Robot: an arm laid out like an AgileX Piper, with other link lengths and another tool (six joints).
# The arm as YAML. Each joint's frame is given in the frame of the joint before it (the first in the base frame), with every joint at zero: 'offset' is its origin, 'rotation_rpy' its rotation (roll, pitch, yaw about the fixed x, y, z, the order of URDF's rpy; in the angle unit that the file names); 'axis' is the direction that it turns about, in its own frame. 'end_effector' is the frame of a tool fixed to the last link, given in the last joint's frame.
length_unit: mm
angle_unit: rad
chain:
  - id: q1
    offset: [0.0, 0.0, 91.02]
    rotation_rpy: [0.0, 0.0, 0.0]
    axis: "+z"
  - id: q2
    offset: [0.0, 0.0, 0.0]
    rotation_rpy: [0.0, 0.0, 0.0]
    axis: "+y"
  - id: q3
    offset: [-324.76, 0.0, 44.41]
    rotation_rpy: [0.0, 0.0, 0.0]
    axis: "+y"
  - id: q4
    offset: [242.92, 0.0, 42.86]
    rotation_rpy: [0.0, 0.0, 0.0]
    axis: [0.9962, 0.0, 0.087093]
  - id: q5
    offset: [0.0, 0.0, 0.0]
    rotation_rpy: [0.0, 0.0, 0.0]
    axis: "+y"
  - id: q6
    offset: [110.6, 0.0, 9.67]
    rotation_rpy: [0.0, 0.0, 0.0]
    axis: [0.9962, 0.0, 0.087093]
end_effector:
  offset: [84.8, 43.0, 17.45]
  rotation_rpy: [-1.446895, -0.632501, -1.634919]
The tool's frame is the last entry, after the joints.
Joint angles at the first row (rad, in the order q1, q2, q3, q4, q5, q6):
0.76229 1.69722 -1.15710 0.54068 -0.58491 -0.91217
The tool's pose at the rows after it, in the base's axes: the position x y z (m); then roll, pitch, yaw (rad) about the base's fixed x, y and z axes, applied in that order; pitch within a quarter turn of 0, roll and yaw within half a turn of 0:
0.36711 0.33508 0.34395 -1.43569 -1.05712 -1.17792
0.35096 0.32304 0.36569 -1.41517 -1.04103 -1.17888
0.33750 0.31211 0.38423 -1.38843 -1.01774 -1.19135
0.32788 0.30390 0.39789 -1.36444 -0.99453 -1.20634
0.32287 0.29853 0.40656 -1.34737 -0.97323 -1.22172
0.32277 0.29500 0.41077 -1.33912 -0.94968 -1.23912
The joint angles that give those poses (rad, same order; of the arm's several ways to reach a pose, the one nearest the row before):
0.75806 1.61728 -1.14497 0.55398 -0.51187 -0.93511
0.75448 1.54266 -1.13423 0.56965 -0.45844 -0.94871
0.75170 1.48190 -1.12643 0.58754 -0.42229 -0.95498
0.75053 1.43949 -1.12180 0.60475 -0.40216 -0.95772
0.75045 1.41579 -1.11999 0.62272 -0.39668 -0.95997
0.75044 1.40855 -1.11915 0.64607 -0.40636 -0.96202

